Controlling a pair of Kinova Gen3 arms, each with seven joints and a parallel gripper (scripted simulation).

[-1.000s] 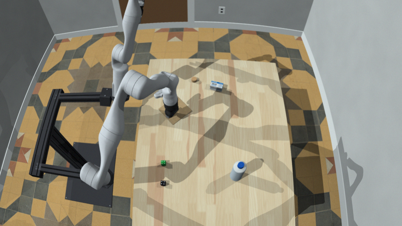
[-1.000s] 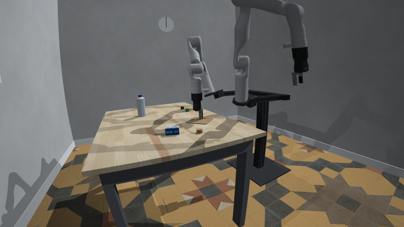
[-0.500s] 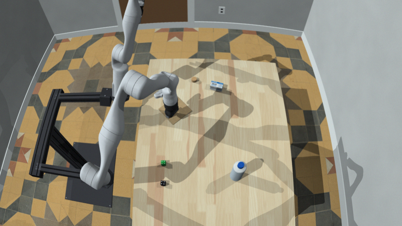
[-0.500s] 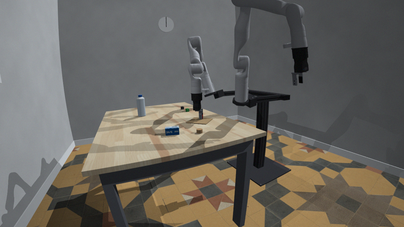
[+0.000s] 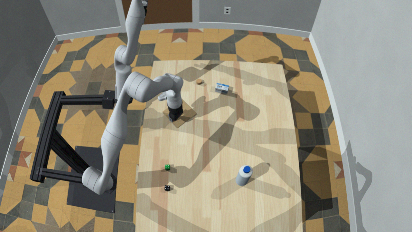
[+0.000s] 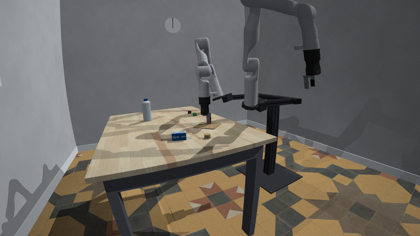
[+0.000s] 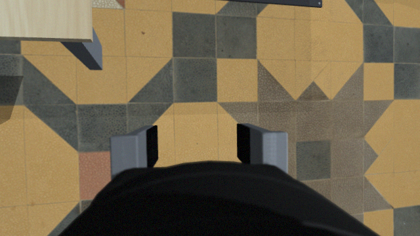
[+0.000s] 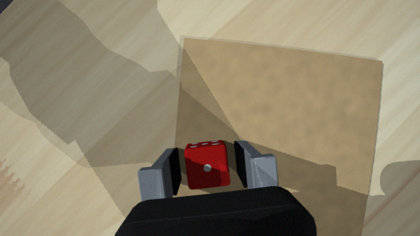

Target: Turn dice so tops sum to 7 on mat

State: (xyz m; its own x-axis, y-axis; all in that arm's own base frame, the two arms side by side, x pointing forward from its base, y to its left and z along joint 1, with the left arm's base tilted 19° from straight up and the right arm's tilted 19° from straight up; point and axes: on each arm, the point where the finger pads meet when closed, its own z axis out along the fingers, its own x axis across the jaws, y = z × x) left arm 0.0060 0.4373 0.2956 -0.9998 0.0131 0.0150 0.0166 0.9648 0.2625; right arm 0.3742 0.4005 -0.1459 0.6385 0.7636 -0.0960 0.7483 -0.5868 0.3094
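Note:
My right hand is 10 mm above the red die. Also, from my right hand: green die: 300 mm to the right, 10 mm below; then small wooden disc: 260 mm to the left, 120 mm ahead, 10 mm below; then brown square mat: 40 mm to the left, 30 mm ahead, 20 mm below.

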